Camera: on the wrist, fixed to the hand. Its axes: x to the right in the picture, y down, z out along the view.
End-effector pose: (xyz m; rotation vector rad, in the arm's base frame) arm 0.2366 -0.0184 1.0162 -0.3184 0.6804 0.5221
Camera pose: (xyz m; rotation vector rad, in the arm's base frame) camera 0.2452 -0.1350 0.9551 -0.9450 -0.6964 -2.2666
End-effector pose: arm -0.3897 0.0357 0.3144 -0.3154 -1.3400 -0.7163
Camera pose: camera -0.3781 -0.0914 0.2809 -1.3237 0.5330 1.8689
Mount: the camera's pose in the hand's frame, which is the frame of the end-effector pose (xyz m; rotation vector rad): 0.0054 -0.0943 -0.0921 -0.1865 -0.3414 -3.0872
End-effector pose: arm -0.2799 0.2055 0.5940 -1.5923 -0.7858 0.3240
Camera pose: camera -0.2472 0.1387 0.7029 0.9234 -2.3120 -1.6763
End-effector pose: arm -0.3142 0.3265 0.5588 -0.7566 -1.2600 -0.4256
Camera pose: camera -0.3121 0.1962 0.5792 -1.3420 1.1245 1.9337
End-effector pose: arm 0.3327 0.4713 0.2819 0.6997 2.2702 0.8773
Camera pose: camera 0.2419 0.3767 0.2673 -2.0501 0.5499 -0.6706
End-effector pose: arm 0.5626 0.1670 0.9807 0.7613 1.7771 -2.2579
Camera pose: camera 0.5436 0.2810 1.0443 1.5225 -0.6724 0.1971
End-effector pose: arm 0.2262 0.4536 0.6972 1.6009 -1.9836 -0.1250
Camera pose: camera 0.3522 0.4484 0.7359 -2.1563 -1.6532 1.1889
